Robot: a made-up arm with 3 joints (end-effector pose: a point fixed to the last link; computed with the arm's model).
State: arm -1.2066 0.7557 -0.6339
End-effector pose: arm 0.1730 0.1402 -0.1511 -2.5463 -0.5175 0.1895
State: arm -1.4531 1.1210 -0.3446
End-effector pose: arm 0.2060 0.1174 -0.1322 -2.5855 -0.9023 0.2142
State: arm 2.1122 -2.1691 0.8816
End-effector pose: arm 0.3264 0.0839 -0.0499 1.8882 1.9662 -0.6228
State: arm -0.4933 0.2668 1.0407
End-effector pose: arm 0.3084 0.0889 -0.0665 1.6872 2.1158 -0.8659
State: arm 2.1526 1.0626 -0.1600
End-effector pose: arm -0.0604 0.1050 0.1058 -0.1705 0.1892 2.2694
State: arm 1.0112 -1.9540 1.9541
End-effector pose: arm 0.2491 0.1505 -0.2184 0.1320 2.7447 -1.4061
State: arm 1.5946 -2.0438 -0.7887
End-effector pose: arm 0.1766 0.1535 -0.1746 -2.5301 -0.3380 0.0960
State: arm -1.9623 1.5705 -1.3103
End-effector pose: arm 0.1944 0.1995 -0.1527 -2.3770 0.2207 -0.2661
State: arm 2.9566 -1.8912 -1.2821
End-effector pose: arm 0.3022 0.1971 0.0851 -1.6481 -0.4827 -1.8144
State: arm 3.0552 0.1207 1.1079
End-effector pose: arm -0.1251 0.0917 0.0442 0.5220 -0.5765 1.3208
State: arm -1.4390 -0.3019 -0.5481
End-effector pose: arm -0.0498 0.1331 -0.0966 -1.8130 -0.0804 1.6525
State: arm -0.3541 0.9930 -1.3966
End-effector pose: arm 0.2936 0.2066 0.0077 -1.8711 -0.1964 -1.4153
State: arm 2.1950 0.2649 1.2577
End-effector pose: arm -0.0648 0.0990 0.1851 0.9431 -0.0414 0.8911
